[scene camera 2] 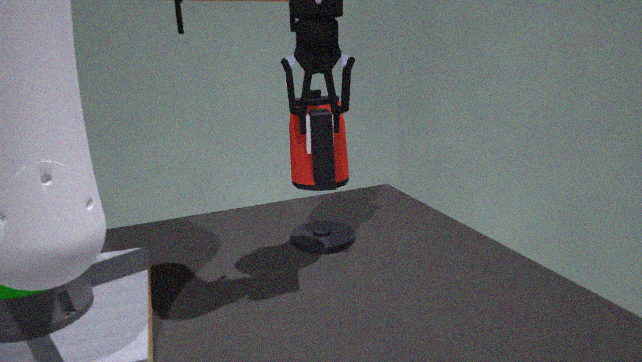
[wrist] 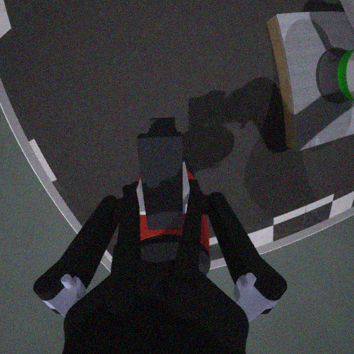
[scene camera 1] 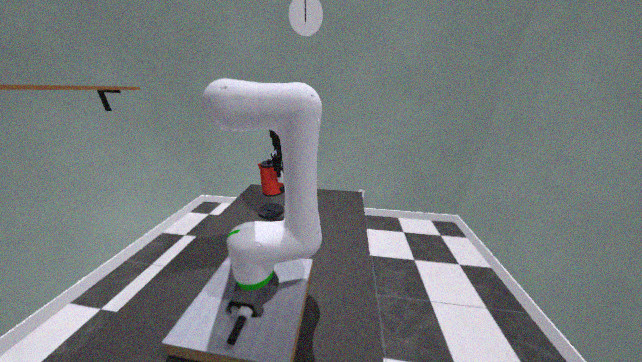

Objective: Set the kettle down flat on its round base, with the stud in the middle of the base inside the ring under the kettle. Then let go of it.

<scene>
In view: the gripper [scene camera 2: 319, 151].
The gripper also shows in the wrist view [wrist: 165, 172].
</scene>
